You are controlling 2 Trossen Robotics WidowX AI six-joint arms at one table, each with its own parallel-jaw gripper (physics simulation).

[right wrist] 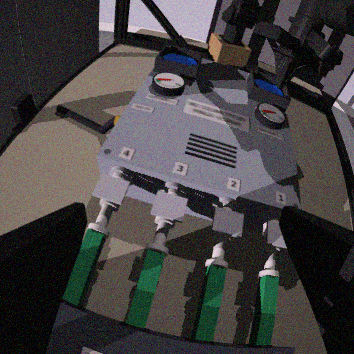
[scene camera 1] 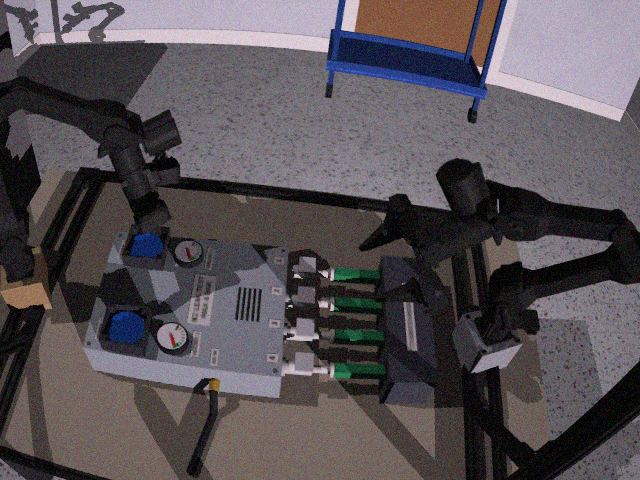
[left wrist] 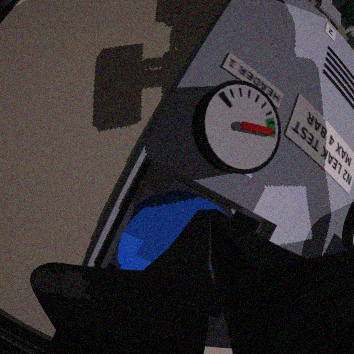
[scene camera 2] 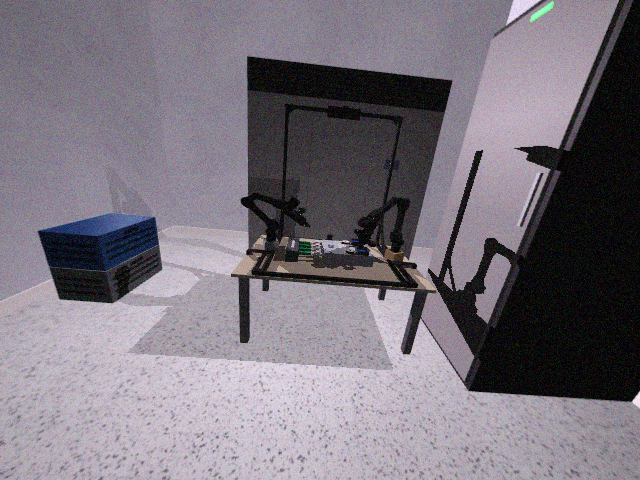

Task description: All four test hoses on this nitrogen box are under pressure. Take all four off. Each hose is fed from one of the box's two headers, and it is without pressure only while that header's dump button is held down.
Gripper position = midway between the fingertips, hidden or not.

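My left gripper (scene camera 1: 159, 235), (left wrist: 206, 218) and (right wrist: 277, 87) is shut and empty, holding nothing. My right gripper (scene camera 1: 367, 274) and (right wrist: 186, 216) is open and likewise holds nothing. Present as well: a dark manifold block (scene camera 1: 408, 351), a blue dump button (scene camera 1: 126, 327), and a grey nitrogen box (left wrist: 280, 71) and (right wrist: 202, 135).
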